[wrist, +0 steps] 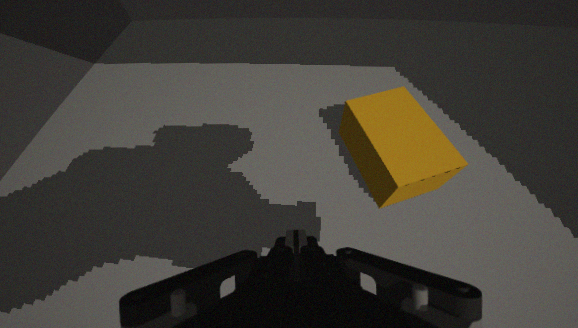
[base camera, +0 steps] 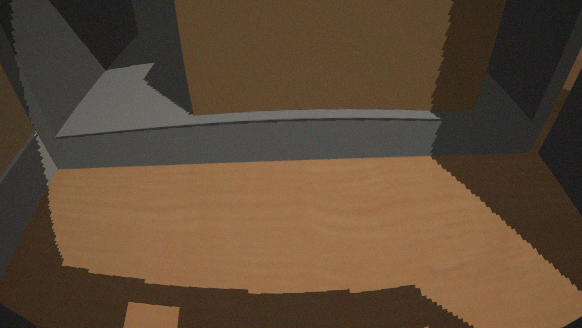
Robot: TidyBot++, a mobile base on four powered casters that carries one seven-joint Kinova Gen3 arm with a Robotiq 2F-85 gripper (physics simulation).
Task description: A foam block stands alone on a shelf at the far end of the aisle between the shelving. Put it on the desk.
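Places are measured from the arm's base along level axes (x ahead, y left, z up), in metres.
Pixels of known places: gripper, between the fingertips: (wrist: 296, 243).
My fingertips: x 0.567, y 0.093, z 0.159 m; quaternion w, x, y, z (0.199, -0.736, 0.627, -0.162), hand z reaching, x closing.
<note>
Behind a point stands the place of what it marks.
A yellow foam block (wrist: 405, 137) @[x 0.655, y 0.015, z 0.182 m] lies on a grey shelf board (wrist: 280, 100) @[x 0.732, y 0.133, z 0.137 m] in the wrist view, right of the middle and turned at an angle. My gripper (wrist: 296, 243) @[x 0.567, y 0.093, z 0.159 m] is shut with nothing between its fingers. Its tips show at the lower middle of the wrist view, to the left of the block and nearer the camera, apart from it. The block, the gripper and the desk do not show in the base camera view.
In the base camera view a grey shelving unit (base camera: 250, 142) @[x 0.476, y 0.069, z -0.359 m] stands ahead on the wooden floor (base camera: 240, 215) @[x 0.375, y 0.076, z -0.397 m], with a large brown box (base camera: 310, 55) @[x 0.500, y -0.014, z -0.233 m] on its low board. Grey uprights rise at both sides. The arm's shadow falls across the shelf board in the wrist view.
</note>
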